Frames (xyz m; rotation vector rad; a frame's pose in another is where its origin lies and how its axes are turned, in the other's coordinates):
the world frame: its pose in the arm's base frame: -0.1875 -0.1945 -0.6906 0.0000 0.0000 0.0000
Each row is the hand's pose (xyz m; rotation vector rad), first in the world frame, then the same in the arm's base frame.
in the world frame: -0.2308 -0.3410 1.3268 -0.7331 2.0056 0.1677
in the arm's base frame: -0.4183 -0.5355 0.6362 -0.7331 2.0056 0.1677
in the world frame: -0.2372 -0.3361 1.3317 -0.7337 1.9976 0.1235
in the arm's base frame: -0.4247 -0.5306 0.6411 -0.7337 1.9976 0.1235
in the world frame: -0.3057 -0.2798 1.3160 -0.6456 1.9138 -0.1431
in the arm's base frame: -0.4932 -0.4743 0.6254 -0.6456 1.9138 -0.1431
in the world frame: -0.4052 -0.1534 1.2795 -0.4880 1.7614 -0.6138
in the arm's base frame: -0.5927 -0.3479 0.5889 -0.4880 1.7614 -0.6138
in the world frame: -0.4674 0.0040 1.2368 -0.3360 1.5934 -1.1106
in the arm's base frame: -0.6549 -0.1905 0.5462 -0.3360 1.5934 -1.1106
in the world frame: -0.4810 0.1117 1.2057 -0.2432 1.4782 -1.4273
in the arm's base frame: -0.6685 -0.0828 0.5151 -0.2432 1.4782 -1.4273
